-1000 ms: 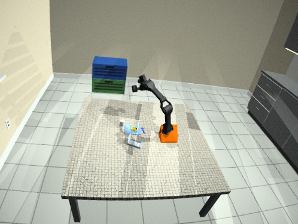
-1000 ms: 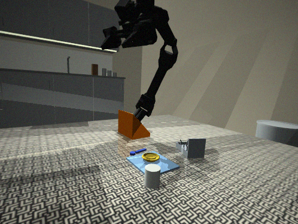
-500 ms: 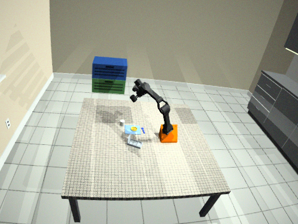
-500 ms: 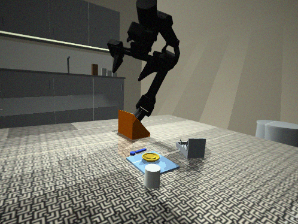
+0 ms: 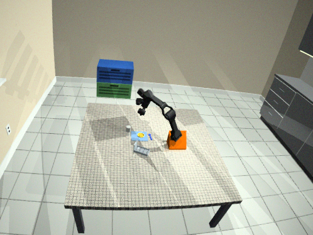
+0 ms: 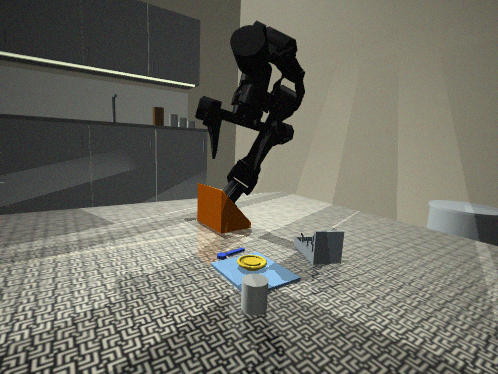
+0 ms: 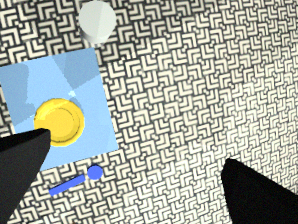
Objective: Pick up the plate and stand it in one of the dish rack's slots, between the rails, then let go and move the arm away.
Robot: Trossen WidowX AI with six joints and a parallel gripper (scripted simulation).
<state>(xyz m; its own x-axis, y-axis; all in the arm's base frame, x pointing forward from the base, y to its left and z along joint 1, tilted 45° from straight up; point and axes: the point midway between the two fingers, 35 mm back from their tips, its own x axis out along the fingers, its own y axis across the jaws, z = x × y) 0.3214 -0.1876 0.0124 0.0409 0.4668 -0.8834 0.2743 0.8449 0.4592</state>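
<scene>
The yellow plate is 220 mm below my gripper tip, 60 mm to the left of it and 20 mm behind it. Also, from my gripper tip: white cup: 210 mm below, 100 mm ahead, 10 mm to the right; light blue mat: 230 mm below, 60 mm to the left; blue spoon: 230 mm below, 110 mm behind, 50 mm to the left.
</scene>
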